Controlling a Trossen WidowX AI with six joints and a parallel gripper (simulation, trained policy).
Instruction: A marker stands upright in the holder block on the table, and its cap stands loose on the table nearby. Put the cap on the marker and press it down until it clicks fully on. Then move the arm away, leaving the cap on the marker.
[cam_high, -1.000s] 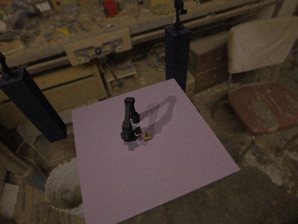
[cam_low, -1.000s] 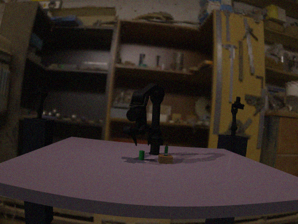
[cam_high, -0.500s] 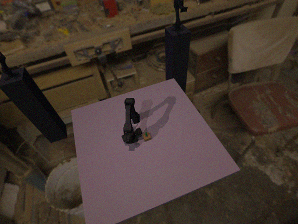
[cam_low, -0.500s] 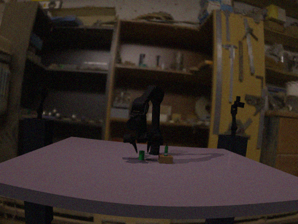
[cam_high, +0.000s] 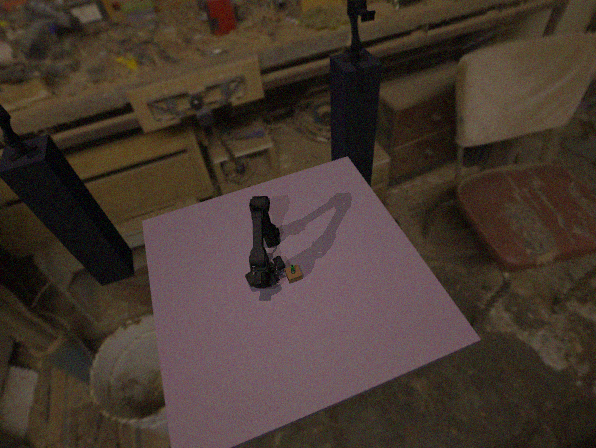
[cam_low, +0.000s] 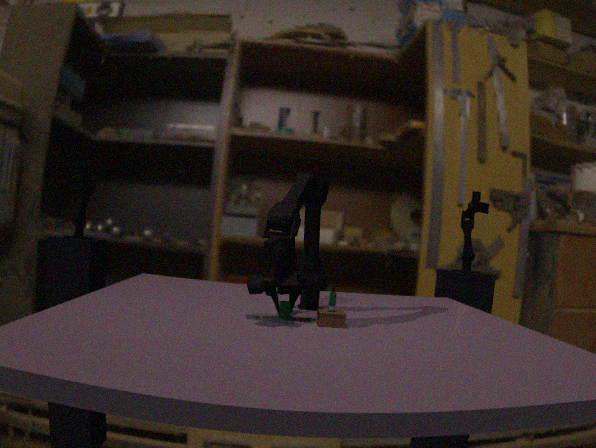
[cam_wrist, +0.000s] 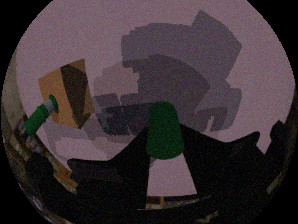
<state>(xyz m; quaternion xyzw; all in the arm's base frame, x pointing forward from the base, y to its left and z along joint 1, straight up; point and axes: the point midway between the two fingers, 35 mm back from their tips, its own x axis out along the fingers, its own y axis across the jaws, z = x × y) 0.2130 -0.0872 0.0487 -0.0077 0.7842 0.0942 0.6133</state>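
Right now my gripper tip is 120 mm to the right of the tan holder block and 40 mm short of it. The rest, counted from my gripper tip: green cap: 10 mm ahead, 10 mm above.
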